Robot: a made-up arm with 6 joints.
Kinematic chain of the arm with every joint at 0, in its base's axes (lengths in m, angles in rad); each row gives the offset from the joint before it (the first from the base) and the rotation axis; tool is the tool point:
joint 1: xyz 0 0 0.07 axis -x
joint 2: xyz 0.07 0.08 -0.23 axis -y
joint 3: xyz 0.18 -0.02 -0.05 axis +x
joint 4: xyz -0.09 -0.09 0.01 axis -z
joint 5: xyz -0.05 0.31 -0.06 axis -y
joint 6: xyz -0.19 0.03 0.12 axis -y
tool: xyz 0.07 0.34 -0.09
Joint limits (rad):
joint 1: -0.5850..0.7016
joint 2: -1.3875..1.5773
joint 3: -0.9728..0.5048
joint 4: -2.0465..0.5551
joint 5: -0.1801..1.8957
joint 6: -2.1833..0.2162
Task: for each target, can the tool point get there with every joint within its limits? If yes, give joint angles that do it. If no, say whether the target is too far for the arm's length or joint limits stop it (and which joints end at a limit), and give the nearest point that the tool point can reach.
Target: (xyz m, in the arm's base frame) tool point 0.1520 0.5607 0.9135
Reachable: no: joint limits stop it (at a limit: joint 1, joint 2, joint 3, joint 4, joint 5) | nearest point 0.1901 0.4690 0.5997 | short by 0.329 m
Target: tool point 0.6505 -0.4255 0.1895
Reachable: no: joint limits stop it (at a limit: joint 2, joint 3, joint 4, joint 6) | nearest point 0.5609 -0.3795 0.1766 | short by 0.102 m
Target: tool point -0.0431 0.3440 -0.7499
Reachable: yes | joints -0.0685 0.5022 -0.5988 -0.4535 0.9188 -1.0841
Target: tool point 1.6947 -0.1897 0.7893
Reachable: no: too far | nearest point 0.7574 0.0191 0.2810 | short by 1.086 m
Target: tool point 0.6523 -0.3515 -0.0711
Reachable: no: joint limits stop it (at a limit: joint 1, joint 2, joint 3, joint 4, joint 6) | nearest point 0.5536 -0.4067 0.0531 | short by 0.168 m
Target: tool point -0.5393 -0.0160 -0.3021
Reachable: yes | joints -0.0339 -0.1148 -0.4819 -1.3312 1.5156 -0.1515
